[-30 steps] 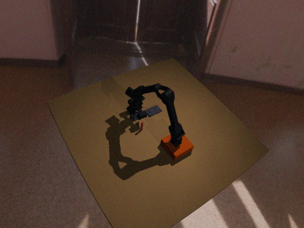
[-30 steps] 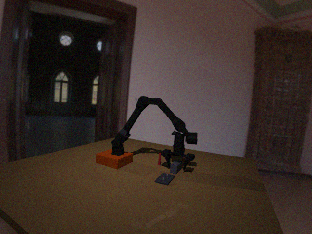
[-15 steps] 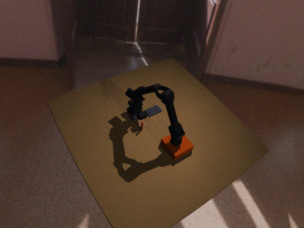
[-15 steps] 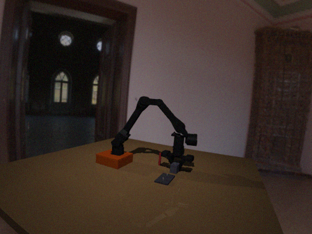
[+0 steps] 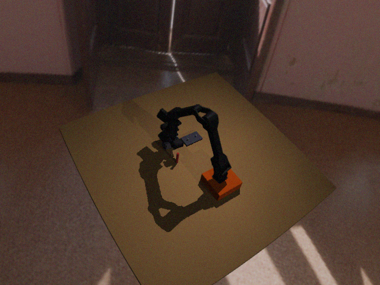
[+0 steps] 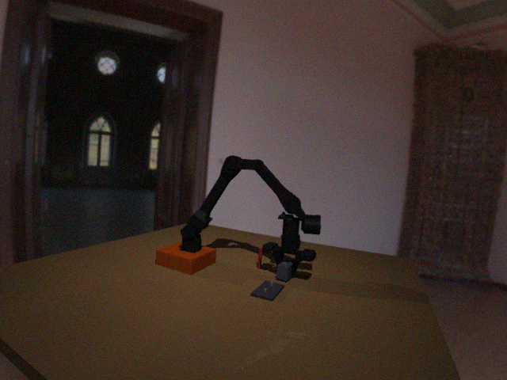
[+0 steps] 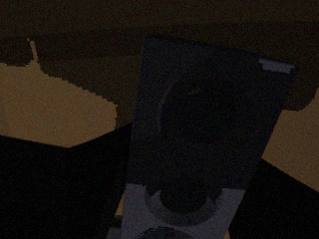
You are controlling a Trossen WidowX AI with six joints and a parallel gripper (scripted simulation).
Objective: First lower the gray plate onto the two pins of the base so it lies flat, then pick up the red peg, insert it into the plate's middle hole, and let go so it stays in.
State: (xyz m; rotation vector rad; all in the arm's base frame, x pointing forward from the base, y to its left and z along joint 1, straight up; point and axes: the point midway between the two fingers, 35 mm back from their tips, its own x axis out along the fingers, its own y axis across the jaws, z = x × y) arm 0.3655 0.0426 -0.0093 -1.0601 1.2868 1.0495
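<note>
Right now the gray base is 3 cm behind my gripper tip and 14 cm to the right of it. From my gripper tip the other things lie so: red peg: 12 cm behind, 5 cm to the left, 3 cm above; then gray plate: 3 cm above.
</note>
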